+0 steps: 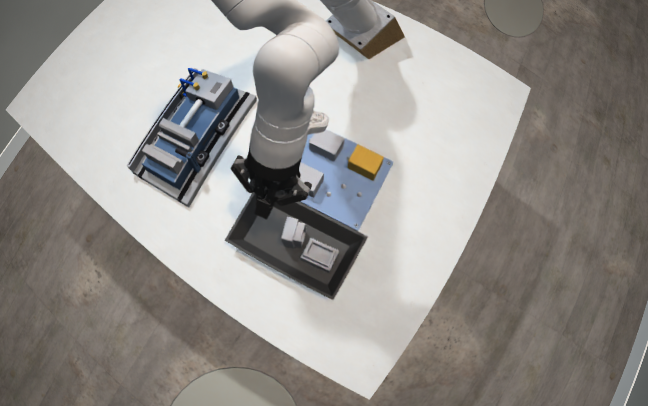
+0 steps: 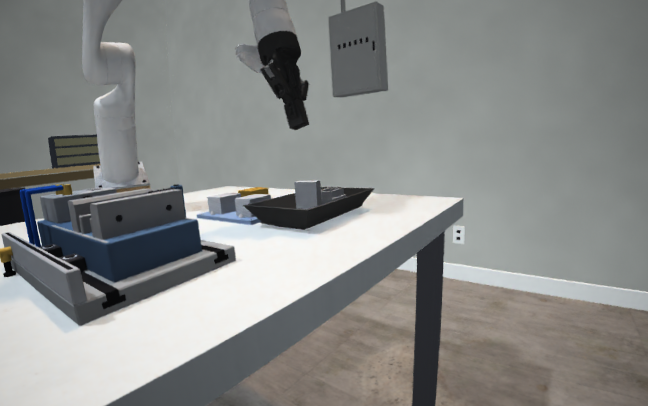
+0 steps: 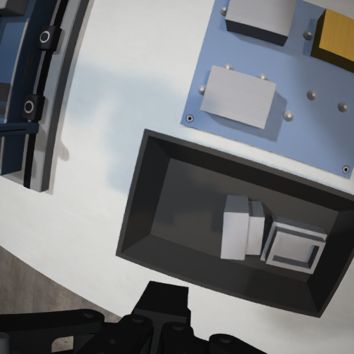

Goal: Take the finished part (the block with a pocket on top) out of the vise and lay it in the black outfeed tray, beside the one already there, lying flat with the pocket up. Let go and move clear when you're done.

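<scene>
The finished part (image 1: pixel 290 231) (image 2: pixel 307 194) (image 3: pixel 235 232), a light grey stepped block, stands on edge in the black outfeed tray (image 1: pixel 270 260) (image 2: pixel 300 217) (image 3: pixel 135 200). Its narrower step faces the other part (image 1: pixel 320 254) (image 3: pixel 295 247), which lies flat with its pocket up, close beside it. The standing part's pocket opening does not show. My gripper (image 1: pixel 265 209) (image 2: pixel 298 122) (image 3: pixel 165 306) is shut and empty, fingertips together, well above the tray and apart from both parts. The vise (image 1: pixel 162 157) (image 2: pixel 145 250) (image 3: pixel 15 155) holds no pocketed block that I can see.
A blue plate (image 1: pixel 345 205) (image 3: pixel 300 135) with pegs lies beside the tray's long side. It bears two grey blocks, one of them (image 1: pixel 326 145) farther back, and a yellow block (image 1: pixel 366 161) (image 2: pixel 253 191) (image 3: pixel 337 42). A grey electrical box (image 2: pixel 357 55) hangs on the wall.
</scene>
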